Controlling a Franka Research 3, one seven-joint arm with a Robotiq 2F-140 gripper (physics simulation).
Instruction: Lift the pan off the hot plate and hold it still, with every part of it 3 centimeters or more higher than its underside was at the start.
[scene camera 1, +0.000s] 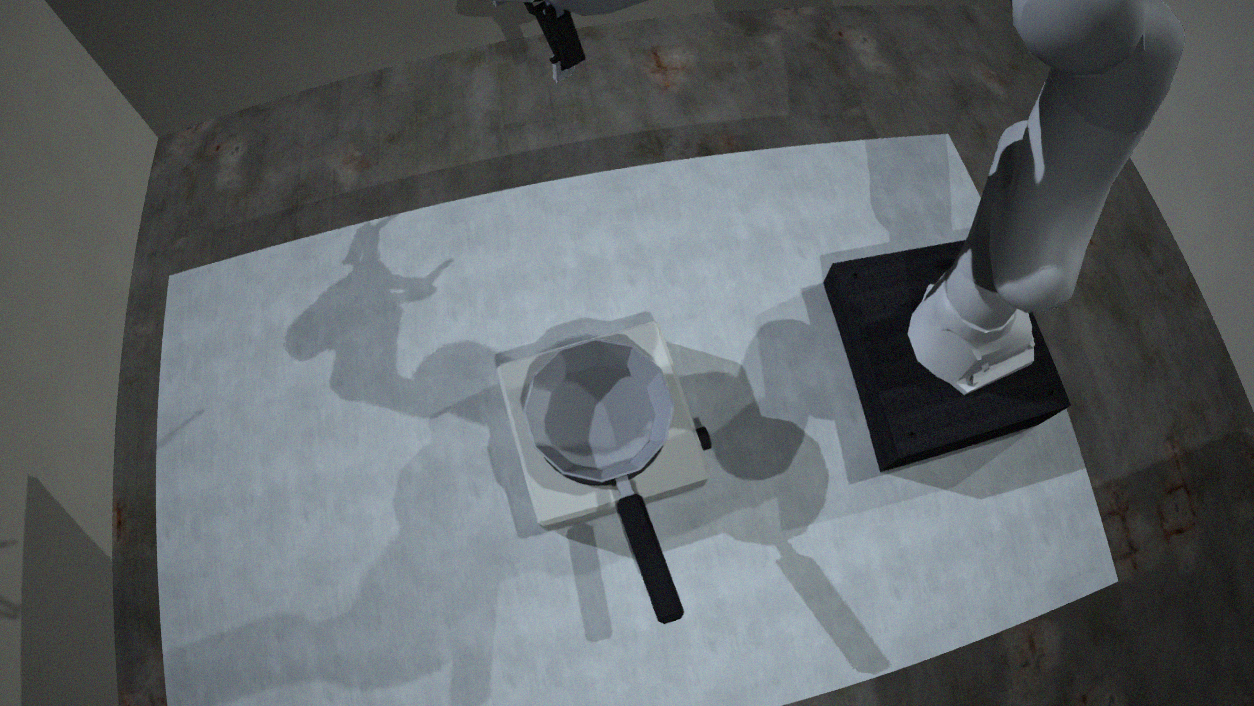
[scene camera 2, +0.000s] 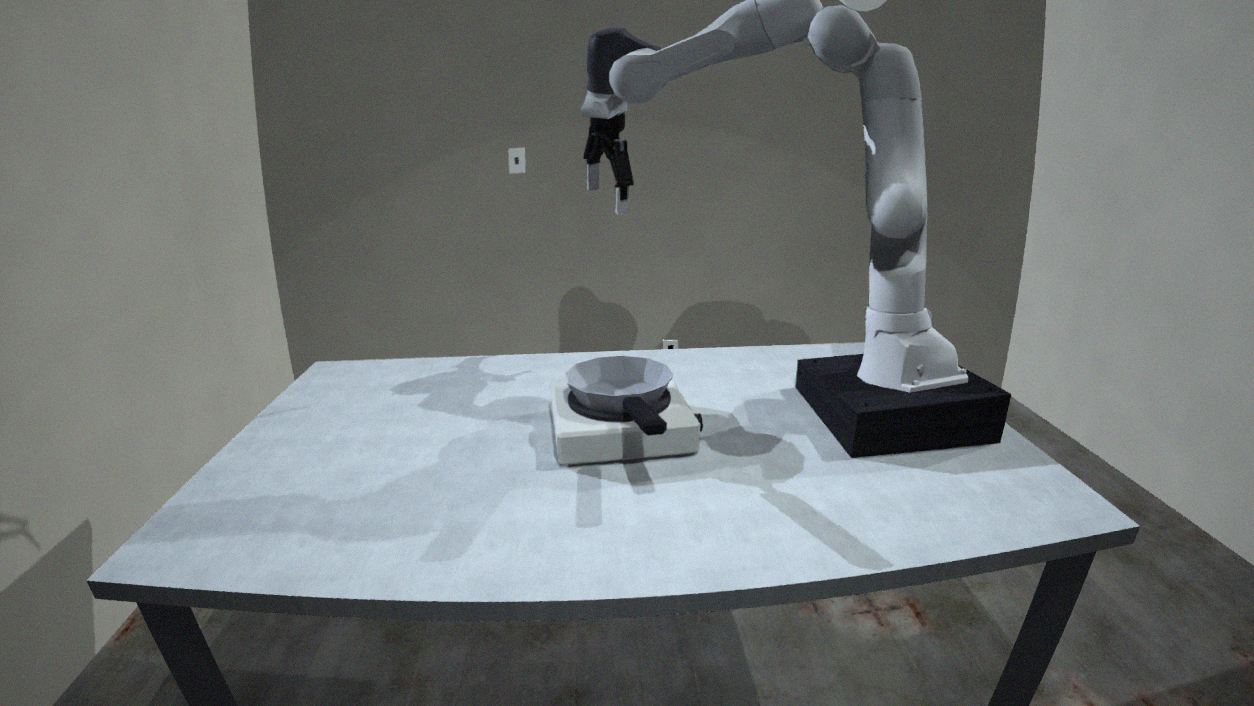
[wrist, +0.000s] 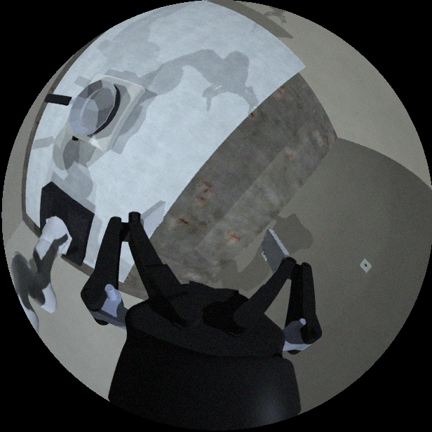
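Observation:
A grey pan (scene camera 1: 599, 410) (scene camera 2: 618, 383) (wrist: 93, 108) with a black handle sits upright on the cream hot plate (scene camera 1: 680, 464) (scene camera 2: 623, 445) (wrist: 131, 102). In scene camera 2 its handle points toward the front, a little to the right, and reaches out past the hot plate's edge. My gripper (scene camera 2: 606, 201) (wrist: 215, 224) is open and empty. It hangs high above the table's far side, well away from the pan. In scene camera 1 part of the gripper shows at the top edge, and the rest is cut off.
The arm's base stands on a black block (scene camera 1: 903, 412) (scene camera 2: 930, 425) (wrist: 81, 235) at the right of the table (scene camera 1: 289, 526) (scene camera 2: 351, 543) (wrist: 175, 120). A small black knob (scene camera 1: 703, 438) (scene camera 2: 699, 422) sticks out of the hot plate's right side. Walls stand behind and beside the table.

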